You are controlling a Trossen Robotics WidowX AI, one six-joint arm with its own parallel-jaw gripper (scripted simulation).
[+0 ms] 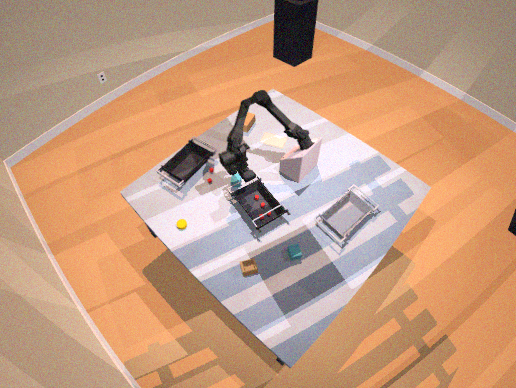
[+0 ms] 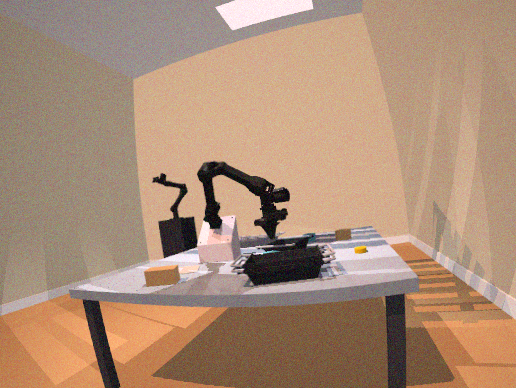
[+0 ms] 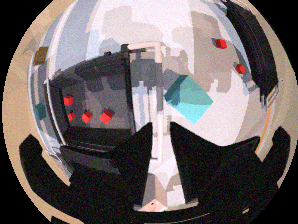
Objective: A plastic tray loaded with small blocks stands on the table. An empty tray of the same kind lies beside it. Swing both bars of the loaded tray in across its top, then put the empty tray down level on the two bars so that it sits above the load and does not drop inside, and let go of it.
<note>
In view: the gripper (image 3: 161,126) and a grey tray (image 1: 345,214).
</note>
